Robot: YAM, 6 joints.
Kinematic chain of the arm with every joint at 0, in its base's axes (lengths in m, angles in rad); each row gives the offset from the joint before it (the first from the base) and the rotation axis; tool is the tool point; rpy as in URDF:
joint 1: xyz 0 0 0.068 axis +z
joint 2: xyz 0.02 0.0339 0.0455 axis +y
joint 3: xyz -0.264 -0.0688 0 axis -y
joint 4: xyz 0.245 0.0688 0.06 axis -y
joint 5: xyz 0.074 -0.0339 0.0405 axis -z
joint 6: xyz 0.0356 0 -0.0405 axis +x
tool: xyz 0 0 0 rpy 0 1.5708 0
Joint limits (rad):
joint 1: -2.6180..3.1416
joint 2: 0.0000..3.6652
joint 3: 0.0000..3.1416
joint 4: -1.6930..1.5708
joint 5: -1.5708..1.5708
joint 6: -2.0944..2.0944
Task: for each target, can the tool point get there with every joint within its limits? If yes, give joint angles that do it. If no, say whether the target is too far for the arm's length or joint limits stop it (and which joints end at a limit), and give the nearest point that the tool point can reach.
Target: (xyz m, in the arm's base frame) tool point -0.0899 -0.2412 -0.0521
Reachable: yes | joints -1.8109 2.5111 0.9868 -0.5991 1.0007 0.7080
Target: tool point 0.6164 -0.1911 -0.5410
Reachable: no: too far | nearest point 0.4465 -0.1384 -0.3067 | short by 0.294 m
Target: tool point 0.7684 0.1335 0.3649
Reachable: no: too far | nearest point 0.6051 0.1051 0.3101 | short by 0.175 m
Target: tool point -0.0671 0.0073 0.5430
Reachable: yes | joints -0.0847 0.6274 1.8821 -1.0433 -0.0446 1.1266
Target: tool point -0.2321 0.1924 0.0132
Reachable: yes | joints 2.5075 2.2705 1.0876 -0.7507 0.5125 -1.0874
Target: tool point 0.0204 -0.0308 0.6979
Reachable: yes | joints -0.2030 1.2424 2.2156 0.5663 0.8217 0.1472
